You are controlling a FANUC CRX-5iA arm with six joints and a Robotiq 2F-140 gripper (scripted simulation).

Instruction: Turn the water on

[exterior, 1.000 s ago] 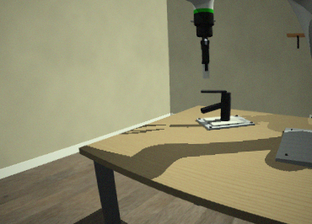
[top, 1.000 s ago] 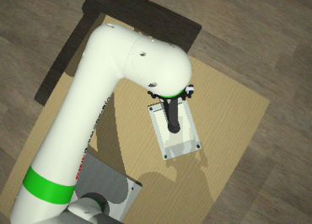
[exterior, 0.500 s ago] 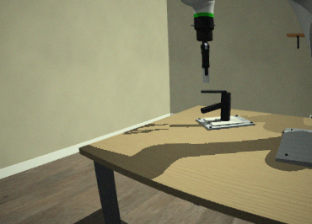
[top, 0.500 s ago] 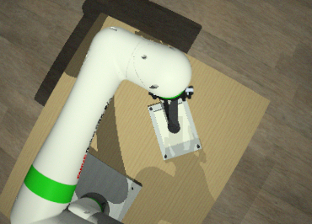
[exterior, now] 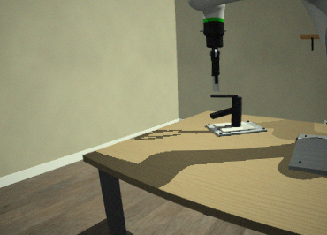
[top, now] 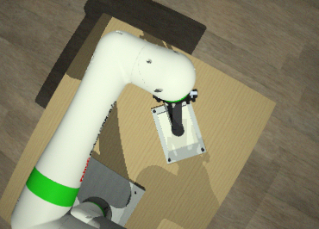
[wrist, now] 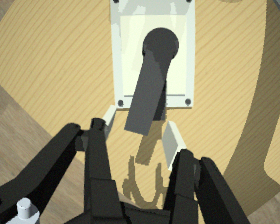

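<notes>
Right now the lever is 5 cm below my hand, 4 cm behind it and 1 cm to the right of it. Round my hand: black tap: 11 cm below, 6 cm behind, 2 cm to the right.
</notes>
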